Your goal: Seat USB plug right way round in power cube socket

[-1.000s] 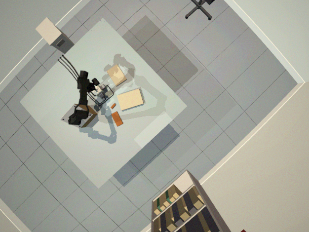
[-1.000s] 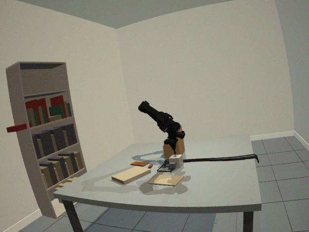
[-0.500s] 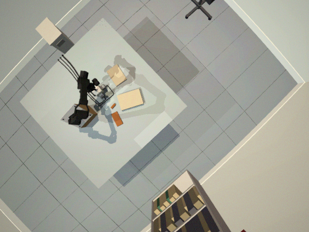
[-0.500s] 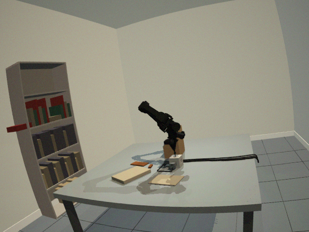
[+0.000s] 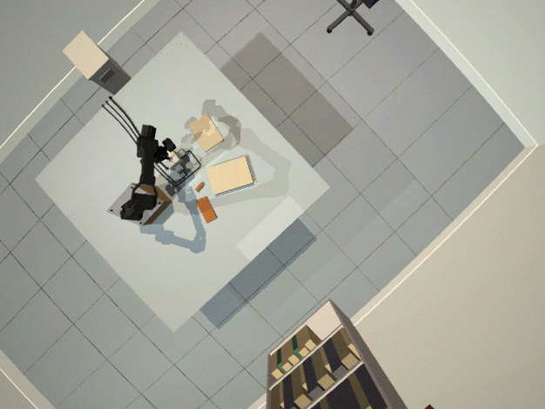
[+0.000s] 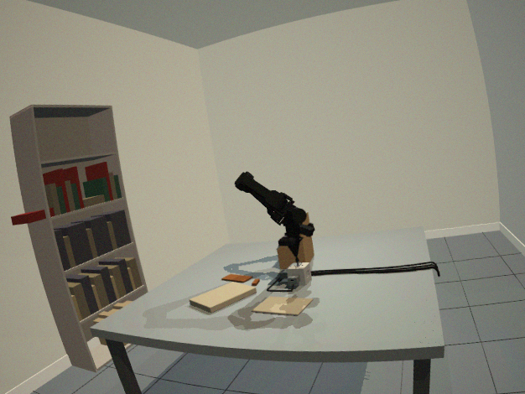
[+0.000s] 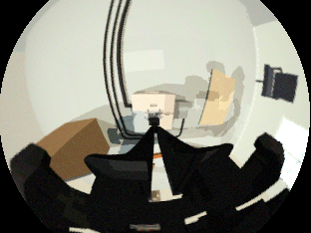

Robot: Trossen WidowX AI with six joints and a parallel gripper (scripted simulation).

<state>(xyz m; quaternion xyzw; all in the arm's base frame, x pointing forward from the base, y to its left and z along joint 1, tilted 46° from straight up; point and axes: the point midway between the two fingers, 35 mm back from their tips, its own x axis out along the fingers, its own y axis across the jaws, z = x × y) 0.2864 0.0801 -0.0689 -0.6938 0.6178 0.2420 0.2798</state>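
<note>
Now: the dark USB plug 2 cm below my gripper tip. From my gripper tip the other things lie so: small orange block: 2 cm ahead, 21 cm to the right, 11 cm below; thin tan sheet: 24 cm ahead, 2 cm to the left, 12 cm below; thick tan board: 20 cm ahead, 27 cm to the right, 11 cm below.
</note>
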